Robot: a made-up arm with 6 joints. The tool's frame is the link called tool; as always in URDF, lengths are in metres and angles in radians. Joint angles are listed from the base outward. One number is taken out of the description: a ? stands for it. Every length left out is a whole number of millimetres.
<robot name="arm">
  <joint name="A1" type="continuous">
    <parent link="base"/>
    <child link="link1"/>
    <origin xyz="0 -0.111 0.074" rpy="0 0 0"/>
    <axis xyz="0 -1 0"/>
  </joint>
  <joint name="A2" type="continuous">
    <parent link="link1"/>
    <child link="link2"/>
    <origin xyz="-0.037 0 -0.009" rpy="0 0 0"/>
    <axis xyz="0 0 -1"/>
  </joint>
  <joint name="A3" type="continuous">
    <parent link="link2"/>
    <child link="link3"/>
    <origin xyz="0.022 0.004 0" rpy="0 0 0"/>
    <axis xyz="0 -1 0"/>
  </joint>
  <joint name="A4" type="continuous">
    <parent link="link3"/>
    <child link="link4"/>
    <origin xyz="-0.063 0 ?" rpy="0 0 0"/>
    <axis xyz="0 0 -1"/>
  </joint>
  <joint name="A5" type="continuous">
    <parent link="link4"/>
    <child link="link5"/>
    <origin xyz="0.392 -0.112 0" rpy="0 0 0"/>
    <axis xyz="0 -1 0"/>
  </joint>
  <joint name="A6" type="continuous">
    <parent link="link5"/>
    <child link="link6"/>
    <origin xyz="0.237 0 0.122" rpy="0 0 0"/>
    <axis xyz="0 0 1"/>
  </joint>
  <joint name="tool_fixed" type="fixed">
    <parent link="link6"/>
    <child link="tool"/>
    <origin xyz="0.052 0.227 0" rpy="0 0 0"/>
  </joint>
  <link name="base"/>
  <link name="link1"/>
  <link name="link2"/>
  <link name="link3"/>
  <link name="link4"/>
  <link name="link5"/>
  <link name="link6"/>
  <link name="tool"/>
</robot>
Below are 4 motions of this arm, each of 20 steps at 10 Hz.
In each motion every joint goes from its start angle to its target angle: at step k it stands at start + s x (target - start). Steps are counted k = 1, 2, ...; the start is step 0. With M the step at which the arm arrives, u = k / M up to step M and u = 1 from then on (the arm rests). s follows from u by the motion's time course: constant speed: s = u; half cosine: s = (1 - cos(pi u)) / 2; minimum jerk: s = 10 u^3 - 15 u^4 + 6 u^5.
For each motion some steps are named. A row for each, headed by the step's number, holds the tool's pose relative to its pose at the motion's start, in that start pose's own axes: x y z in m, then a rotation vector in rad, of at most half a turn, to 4 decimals.
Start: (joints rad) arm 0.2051 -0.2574 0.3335 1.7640 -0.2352 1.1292
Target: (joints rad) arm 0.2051 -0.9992 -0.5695 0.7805 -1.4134 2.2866
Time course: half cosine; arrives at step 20
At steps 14, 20:
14: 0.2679 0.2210 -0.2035 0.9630 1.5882 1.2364
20: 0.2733 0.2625 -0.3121 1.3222 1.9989 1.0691

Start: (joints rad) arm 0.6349 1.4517 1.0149 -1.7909 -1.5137 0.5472
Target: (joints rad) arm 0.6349 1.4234 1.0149 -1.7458 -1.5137 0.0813
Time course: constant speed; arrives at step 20
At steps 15, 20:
15: 0.0603 -0.0386 0.0100 0.0145 -0.0247 -0.3543
20: 0.0773 -0.0570 0.0138 0.0213 -0.0319 -0.4723

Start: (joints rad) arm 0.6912 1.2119 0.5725 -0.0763 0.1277 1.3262
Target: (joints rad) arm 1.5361 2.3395 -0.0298 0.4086 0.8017 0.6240
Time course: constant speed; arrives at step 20
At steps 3, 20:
3: -0.0809 -0.0031 -0.0173 -0.0517 0.0127 -0.3851
20: -0.3495 0.3457 -0.1748 0.0957 0.5283 -2.3860

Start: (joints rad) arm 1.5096 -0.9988 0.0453 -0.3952 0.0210 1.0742
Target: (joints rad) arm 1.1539 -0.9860 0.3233 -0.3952 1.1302 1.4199
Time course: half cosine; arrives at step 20
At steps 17, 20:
17: -0.1229 0.0959 0.0115 -1.0971 -0.5592 0.1052
20: -0.1269 0.0978 0.0056 -1.1662 -0.5740 0.0975

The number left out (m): -0.171
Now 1 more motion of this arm.
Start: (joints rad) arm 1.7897 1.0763 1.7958 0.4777 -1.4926 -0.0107
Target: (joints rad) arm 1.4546 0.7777 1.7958 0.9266 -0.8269 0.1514
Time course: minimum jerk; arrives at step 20
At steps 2, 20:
2: 0.0000 -0.0001 0.0007 0.0021 -0.0031 0.0033
20: 0.0302 -0.0928 -0.0022 0.2594 -0.3012 0.1858

